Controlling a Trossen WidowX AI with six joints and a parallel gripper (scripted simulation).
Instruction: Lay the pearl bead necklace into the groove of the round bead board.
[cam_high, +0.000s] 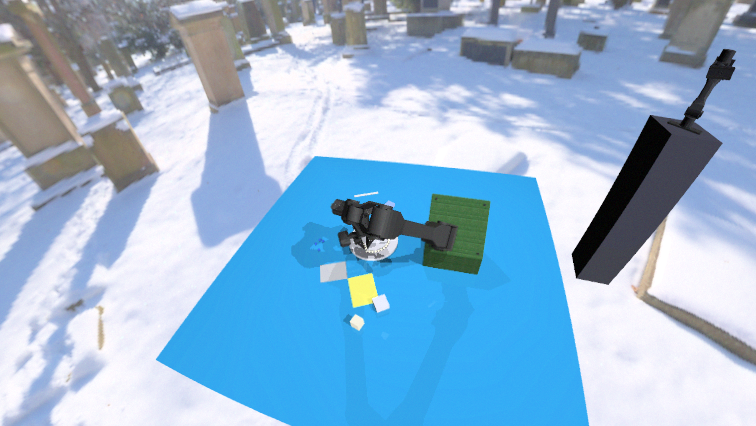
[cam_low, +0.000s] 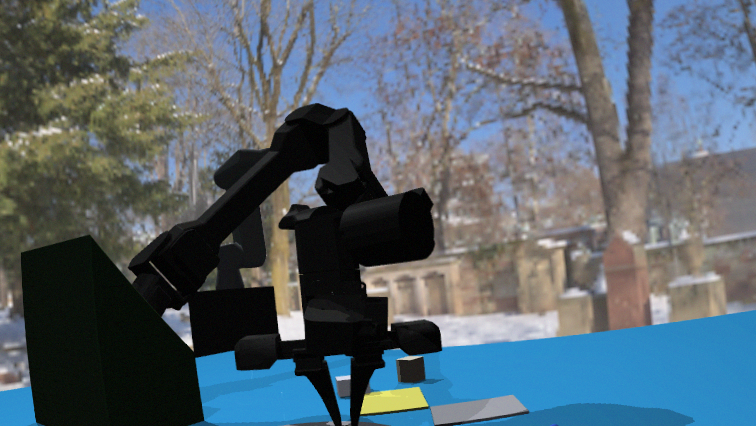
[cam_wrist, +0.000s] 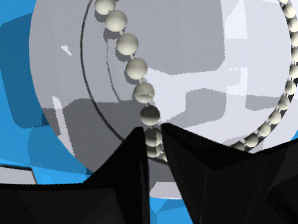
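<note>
My gripper tip is now 1 cm past the round white bead board, 5 cm to the left of it and 1 cm above it. From my gripper tip the other things lie so: yellow tile: 6 cm behind, 17 cm to the left, 1 cm below; red object: 10 cm ahead, 16 cm to the right, 1 cm below; grey tile: 8 cm ahead, 13 cm to the left, 1 cm below.
</note>
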